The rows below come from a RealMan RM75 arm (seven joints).
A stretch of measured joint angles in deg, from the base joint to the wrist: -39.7, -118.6, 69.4, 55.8, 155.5, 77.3, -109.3; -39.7, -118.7, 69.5, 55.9, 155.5, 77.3, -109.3; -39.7, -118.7, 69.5, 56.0, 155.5, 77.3, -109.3; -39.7, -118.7, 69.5, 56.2, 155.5, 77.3, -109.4; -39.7, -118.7, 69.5, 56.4, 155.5, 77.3, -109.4; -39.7, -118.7, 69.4, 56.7, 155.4, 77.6, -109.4; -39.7, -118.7, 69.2, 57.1, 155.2, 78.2, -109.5; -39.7, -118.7, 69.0, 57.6, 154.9, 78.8, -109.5; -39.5, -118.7, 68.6, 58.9, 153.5, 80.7, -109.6; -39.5, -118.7, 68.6, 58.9, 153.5, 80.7, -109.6; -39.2, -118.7, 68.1, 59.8, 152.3, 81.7, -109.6; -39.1, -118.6, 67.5, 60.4, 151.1, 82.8, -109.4; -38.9, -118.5, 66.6, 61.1, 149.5, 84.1, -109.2; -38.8, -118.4, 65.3, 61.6, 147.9, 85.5, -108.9; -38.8, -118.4, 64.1, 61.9, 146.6, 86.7, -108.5; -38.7, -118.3, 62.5, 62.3, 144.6, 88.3, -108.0; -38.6, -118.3, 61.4, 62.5, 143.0, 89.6, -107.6; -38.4, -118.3, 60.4, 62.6, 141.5, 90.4, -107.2
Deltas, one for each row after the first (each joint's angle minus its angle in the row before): 0.0, -0.1, 0.1, 0.1, 0.0, 0.0, 0.0; 0.0, 0.0, 0.0, 0.1, 0.0, 0.0, 0.0; 0.0, 0.0, 0.0, 0.2, 0.0, 0.0, -0.1; 0.0, 0.0, 0.0, 0.2, 0.0, 0.0, 0.0; 0.0, 0.0, -0.1, 0.3, -0.1, 0.3, 0.0; 0.0, 0.0, -0.2, 0.4, -0.2, 0.6, -0.1; 0.0, 0.0, -0.2, 0.5, -0.3, 0.6, 0.0; 0.2, 0.0, -0.4, 1.3, -1.4, 1.9, -0.1; 0.0, 0.0, 0.0, 0.0, 0.0, 0.0, 0.0; 0.3, 0.0, -0.5, 0.9, -1.2, 1.0, 0.0; 0.1, 0.1, -0.6, 0.6, -1.2, 1.1, 0.2; 0.2, 0.1, -0.9, 0.7, -1.6, 1.3, 0.2; 0.1, 0.1, -1.3, 0.5, -1.6, 1.4, 0.3; 0.0, 0.0, -1.2, 0.3, -1.3, 1.2, 0.4; 0.1, 0.1, -1.6, 0.4, -2.0, 1.6, 0.5; 0.1, 0.0, -1.1, 0.2, -1.6, 1.3, 0.4; 0.2, 0.0, -1.0, 0.1, -1.5, 0.8, 0.4
